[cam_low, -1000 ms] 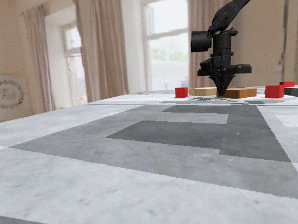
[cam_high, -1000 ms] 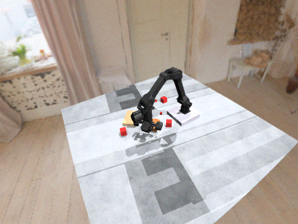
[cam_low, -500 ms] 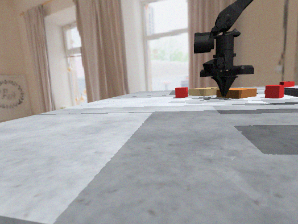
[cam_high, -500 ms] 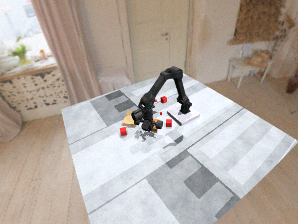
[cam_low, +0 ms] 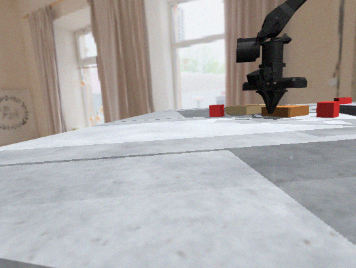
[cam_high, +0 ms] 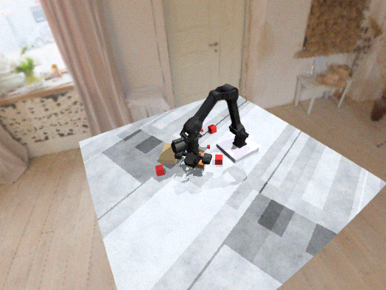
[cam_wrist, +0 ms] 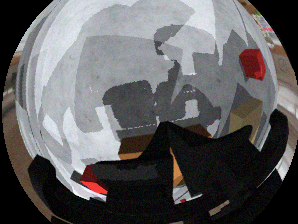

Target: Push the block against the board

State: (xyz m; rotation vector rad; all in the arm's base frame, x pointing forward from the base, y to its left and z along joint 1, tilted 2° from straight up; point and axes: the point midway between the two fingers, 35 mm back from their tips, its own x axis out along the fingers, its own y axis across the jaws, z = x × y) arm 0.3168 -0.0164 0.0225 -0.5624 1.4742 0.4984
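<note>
My gripper tip is 50 mm past the square block and 40 mm to the left of it. Round my gripper tip: pale wooden board (50 mm ahead, 180 mm to the right).
</note>
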